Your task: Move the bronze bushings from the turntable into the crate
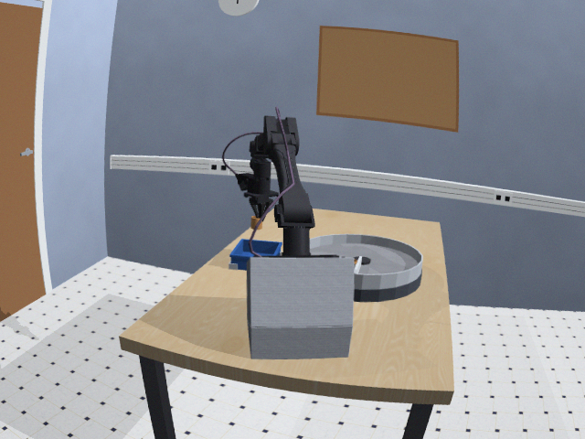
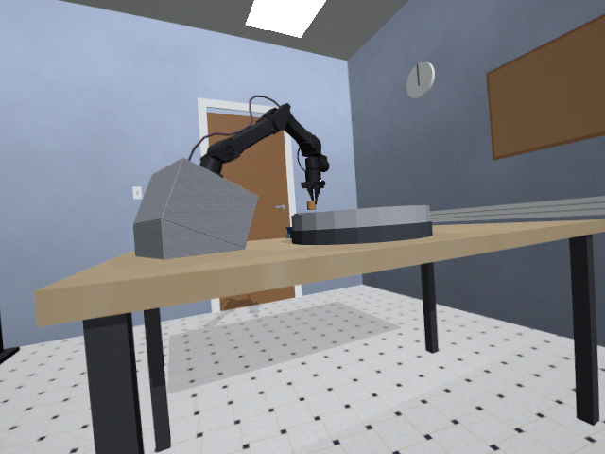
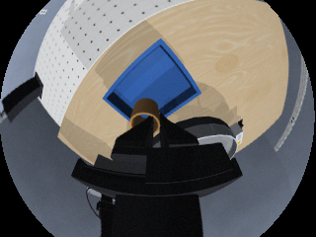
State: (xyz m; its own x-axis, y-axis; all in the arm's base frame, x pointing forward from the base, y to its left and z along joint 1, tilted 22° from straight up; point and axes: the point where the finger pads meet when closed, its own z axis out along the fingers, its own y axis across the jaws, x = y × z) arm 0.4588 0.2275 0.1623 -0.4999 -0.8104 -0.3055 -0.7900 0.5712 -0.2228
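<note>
The blue crate lies 10 mm behind my hand, 10 mm to the left of it and 120 mm below it. Also, from my hand: grey turntable (30 mm behind, 350 mm to the right, 100 mm below).
</note>
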